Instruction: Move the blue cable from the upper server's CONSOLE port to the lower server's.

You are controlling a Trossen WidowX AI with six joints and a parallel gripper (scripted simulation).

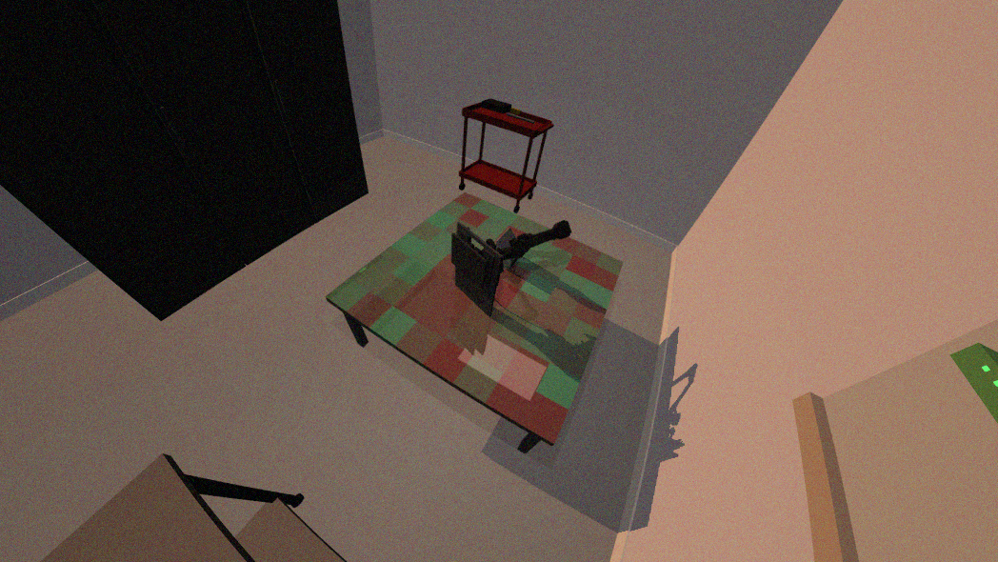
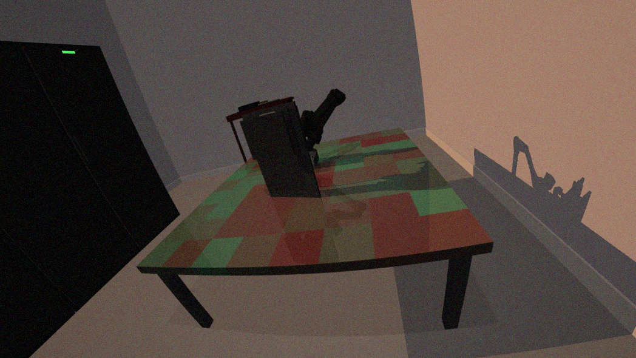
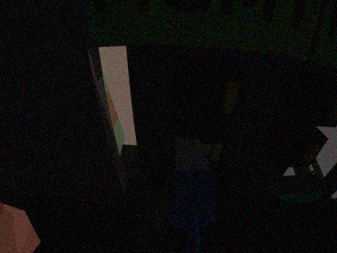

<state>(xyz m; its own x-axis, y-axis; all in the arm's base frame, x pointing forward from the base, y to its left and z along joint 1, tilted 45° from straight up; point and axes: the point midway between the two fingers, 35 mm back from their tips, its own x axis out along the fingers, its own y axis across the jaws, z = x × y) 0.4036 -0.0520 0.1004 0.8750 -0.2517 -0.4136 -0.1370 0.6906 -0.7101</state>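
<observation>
The cable plug lies right at my gripper tip. The rest, counted from my gripper tip: dark server rack 5 cm above, 4 cm ahead, 2 cm to the left.
</observation>
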